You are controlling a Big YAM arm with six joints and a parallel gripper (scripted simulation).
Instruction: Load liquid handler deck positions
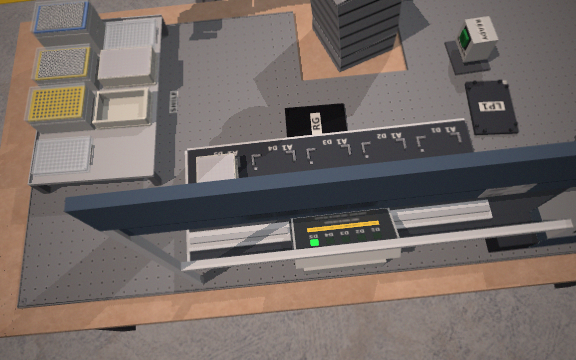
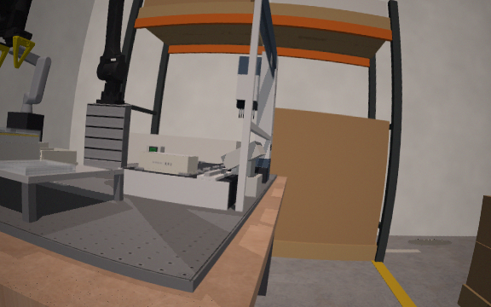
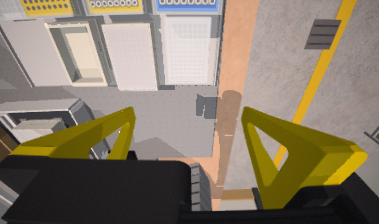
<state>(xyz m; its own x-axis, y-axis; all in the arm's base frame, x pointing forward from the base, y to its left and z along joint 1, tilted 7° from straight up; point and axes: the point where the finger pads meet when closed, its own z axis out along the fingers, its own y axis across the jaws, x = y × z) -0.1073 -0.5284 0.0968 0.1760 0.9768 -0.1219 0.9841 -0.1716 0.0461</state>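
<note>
Now: the clear plate lid 220 mm below my hand. Round my hand: reservoir: 220 mm below, 210 mm ahead, 40 mm to the right; sample plate C15: 220 mm below; shelf: 230 mm below, 150 mm ahead, 90 mm to the right.
</note>
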